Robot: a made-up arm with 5 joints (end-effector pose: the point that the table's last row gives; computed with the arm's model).
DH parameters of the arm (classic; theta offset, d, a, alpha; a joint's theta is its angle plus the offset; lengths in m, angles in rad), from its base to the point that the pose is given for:
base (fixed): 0 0.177 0 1.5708
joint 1: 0 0.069 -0.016 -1.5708
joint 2: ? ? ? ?
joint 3: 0 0.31 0.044 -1.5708
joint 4: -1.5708 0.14 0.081 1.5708
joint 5: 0 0.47 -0.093 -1.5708
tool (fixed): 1.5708 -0.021 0 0
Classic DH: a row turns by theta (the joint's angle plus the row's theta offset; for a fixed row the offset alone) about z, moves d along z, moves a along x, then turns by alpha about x.
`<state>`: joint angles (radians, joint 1 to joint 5).
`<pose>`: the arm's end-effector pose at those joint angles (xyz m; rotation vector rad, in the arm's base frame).
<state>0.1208 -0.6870 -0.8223 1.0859 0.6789</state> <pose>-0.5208 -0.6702 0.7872 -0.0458 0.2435 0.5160</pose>
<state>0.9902 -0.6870 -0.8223 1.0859 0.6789</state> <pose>-0.8023 -0.6702 0.1729 -0.2623 -0.6063 0.4547</pose>
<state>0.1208 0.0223 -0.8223 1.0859 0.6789</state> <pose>-0.0297 -0.8037 0.8468 -0.2194 0.2467 1.2056</pose>
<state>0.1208 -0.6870 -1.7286 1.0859 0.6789</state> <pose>-0.4061 -0.7636 0.7861 0.6948 0.7705 0.6424</pose>
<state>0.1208 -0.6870 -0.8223 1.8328 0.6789</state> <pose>-0.3257 -0.8354 0.5581 0.1504 -0.2141 1.0843</pose>
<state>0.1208 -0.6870 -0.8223 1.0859 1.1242</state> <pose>-0.5202 -0.6900 0.7500 -0.4788 0.1247 0.5625</pose>
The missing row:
joint 2: 0 0.51 0.109 1.5708
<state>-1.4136 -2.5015 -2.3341 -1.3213 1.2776</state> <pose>0.5549 -0.3149 0.4000 -1.2065 -1.9421 0.5013</pose>
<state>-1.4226 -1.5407 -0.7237 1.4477 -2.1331</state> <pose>0.4929 -0.4275 1.0553 2.0978 0.2157 -1.9800</pose>
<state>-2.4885 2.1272 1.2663 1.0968 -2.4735</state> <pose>-0.2446 0.2572 -0.6790 -1.6599 0.1843 -0.4083</pose>
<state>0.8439 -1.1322 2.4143 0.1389 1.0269</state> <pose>-0.3053 -0.5988 0.1308 1.0136 1.4320 2.0108</pose>
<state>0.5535 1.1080 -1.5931 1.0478 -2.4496</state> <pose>0.4066 -0.1285 1.1046 1.0843 1.9521 -0.9386</pose>
